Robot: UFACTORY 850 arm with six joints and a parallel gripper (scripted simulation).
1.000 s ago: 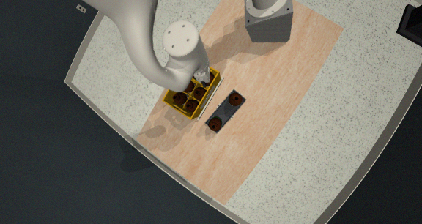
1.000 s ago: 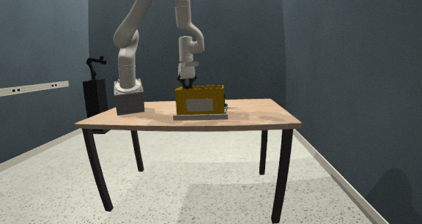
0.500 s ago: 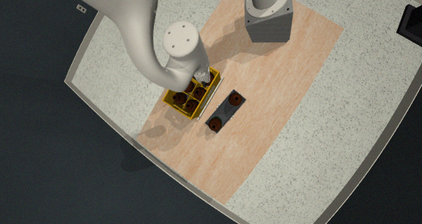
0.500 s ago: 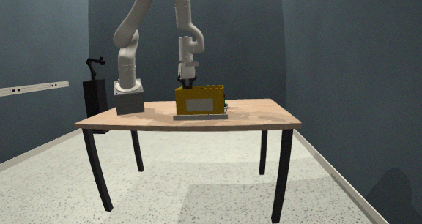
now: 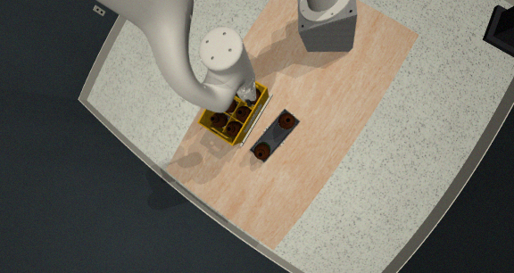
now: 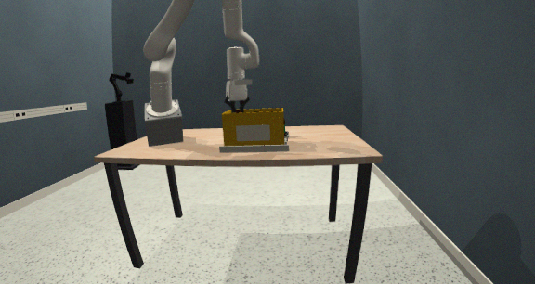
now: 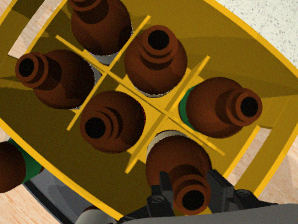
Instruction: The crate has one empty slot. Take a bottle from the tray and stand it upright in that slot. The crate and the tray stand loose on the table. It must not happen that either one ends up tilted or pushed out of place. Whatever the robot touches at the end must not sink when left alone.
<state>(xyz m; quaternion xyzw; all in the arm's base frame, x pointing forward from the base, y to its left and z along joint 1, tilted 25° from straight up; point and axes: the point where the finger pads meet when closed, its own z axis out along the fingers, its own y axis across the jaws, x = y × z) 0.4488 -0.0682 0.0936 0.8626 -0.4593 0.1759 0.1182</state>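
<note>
My hand is 70 mm above the brown bottle. From my hand the other things lie so: dark tray 170 mm to the left, 160 mm below, 120 mm ahead; then yellow crate 90 mm below, 80 mm ahead, 50 mm to the right.
</note>
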